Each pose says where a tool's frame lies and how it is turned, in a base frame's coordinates. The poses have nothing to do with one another.
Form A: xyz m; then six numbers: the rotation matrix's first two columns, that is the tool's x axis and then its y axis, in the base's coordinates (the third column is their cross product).
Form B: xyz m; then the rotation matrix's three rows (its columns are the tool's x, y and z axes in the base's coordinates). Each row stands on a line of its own. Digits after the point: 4 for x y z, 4 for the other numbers.
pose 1, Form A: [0.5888 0.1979 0.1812 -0.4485 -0.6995 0.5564 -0.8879 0.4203 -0.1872]
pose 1, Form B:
0.5888 0.1979 0.1812
-0.4485 -0.8879 -0.1029
-0.6995 0.4203 -0.5780
0.5564 -0.1872 -0.8096

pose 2, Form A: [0.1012 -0.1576 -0.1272 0.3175 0.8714 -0.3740 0.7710 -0.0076 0.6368]
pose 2, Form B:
0.1012 -0.1576 -0.1272
0.3175 0.7710 0.5521
0.8714 -0.0076 -0.4905
-0.3740 0.6368 -0.6743

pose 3, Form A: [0.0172 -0.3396 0.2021 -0.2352 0.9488 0.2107 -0.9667 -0.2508 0.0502]
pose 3, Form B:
0.0172 -0.3396 0.2021
-0.2352 -0.9667 0.1005
0.9488 -0.2508 -0.1919
0.2107 0.0502 0.9762

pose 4, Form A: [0.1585 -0.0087 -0.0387 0.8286 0.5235 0.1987 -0.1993 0.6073 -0.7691]
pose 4, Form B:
0.1585 -0.0087 -0.0387
0.8286 -0.1993 -0.5233
0.5235 0.6073 0.5977
0.1987 -0.7691 0.6075

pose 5, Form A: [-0.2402 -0.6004 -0.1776 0.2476 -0.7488 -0.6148 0.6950 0.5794 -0.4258]
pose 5, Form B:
-0.2402 -0.6004 -0.1776
0.2476 0.6950 0.6751
-0.7488 0.5794 -0.3219
-0.6148 -0.4258 0.6639

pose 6, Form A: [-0.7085 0.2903 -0.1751 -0.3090 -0.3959 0.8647 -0.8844 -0.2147 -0.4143]
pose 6, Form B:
-0.7085 0.2903 -0.1751
-0.3090 -0.8844 0.3497
-0.3959 -0.2147 -0.8928
0.8647 -0.4143 -0.2838

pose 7, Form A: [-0.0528 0.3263 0.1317 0.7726 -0.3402 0.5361 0.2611 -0.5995 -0.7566]
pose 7, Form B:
-0.0528 0.3263 0.1317
0.7726 0.2611 0.5788
-0.3402 -0.5995 0.7245
0.5361 -0.7566 -0.3743

